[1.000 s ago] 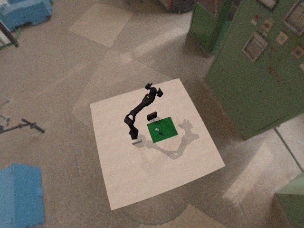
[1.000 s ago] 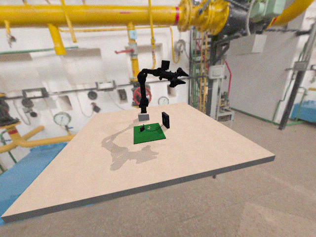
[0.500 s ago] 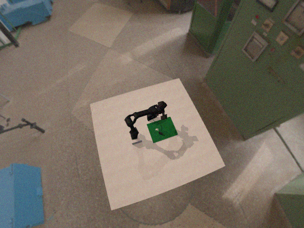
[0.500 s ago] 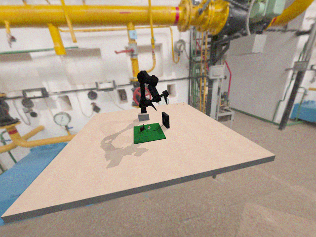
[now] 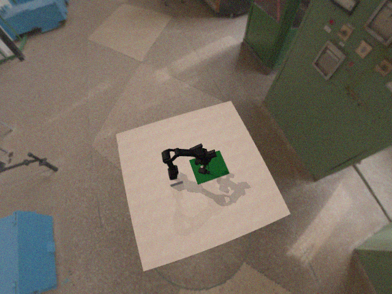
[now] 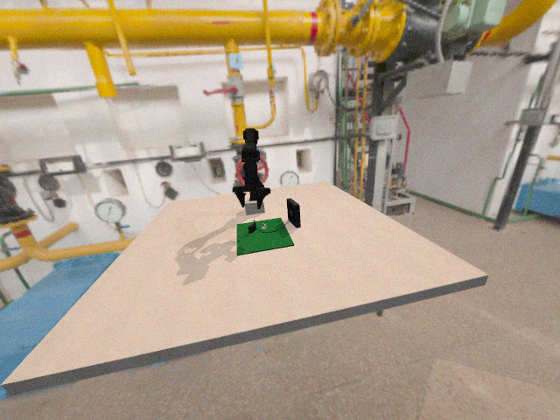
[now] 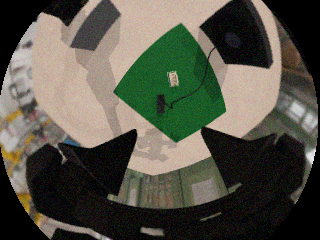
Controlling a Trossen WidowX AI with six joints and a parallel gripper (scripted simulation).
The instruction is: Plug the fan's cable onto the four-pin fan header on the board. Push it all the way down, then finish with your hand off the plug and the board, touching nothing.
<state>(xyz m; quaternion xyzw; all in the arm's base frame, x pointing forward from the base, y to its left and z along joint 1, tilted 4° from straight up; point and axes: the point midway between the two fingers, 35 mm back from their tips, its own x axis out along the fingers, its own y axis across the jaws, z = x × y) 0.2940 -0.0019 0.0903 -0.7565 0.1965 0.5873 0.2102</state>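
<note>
Right now the dark plug is 11 cm below my gripper tip and 1 cm to the right of it. Also, from my gripper tip: green board 14 cm below, 4 cm to the left, 3 cm ahead; black fan 20 cm to the left, 7 cm below, 5 cm behind.
</note>
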